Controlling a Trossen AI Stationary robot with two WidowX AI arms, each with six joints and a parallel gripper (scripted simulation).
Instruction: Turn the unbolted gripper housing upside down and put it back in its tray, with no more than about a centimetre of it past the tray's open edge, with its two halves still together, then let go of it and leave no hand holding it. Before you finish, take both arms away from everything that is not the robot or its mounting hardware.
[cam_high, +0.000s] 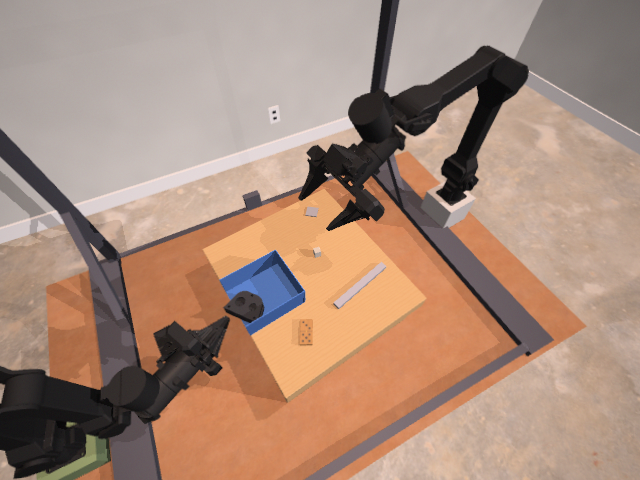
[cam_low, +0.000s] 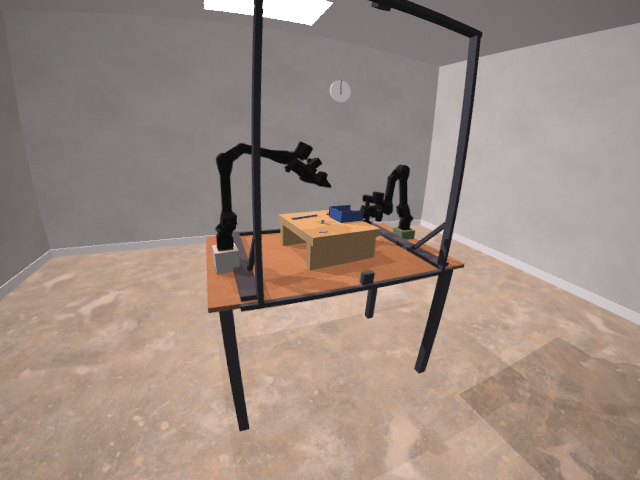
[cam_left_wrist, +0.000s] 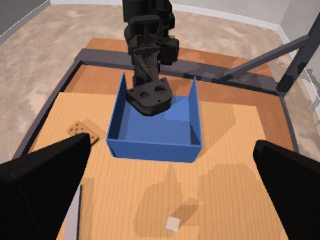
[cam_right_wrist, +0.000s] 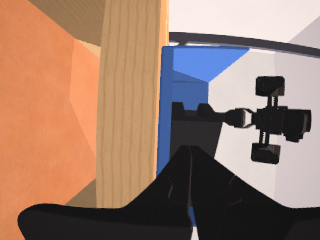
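The gripper housing lies 70 mm to the left of my right hand. The rest, counted from my right hand: wooden platform (230 mm to the left, 80 mm below, 10 mm behind); then blue tray (150 mm to the left, 10 mm behind); then small cube (280 mm to the left, 40 mm behind, 10 mm below).
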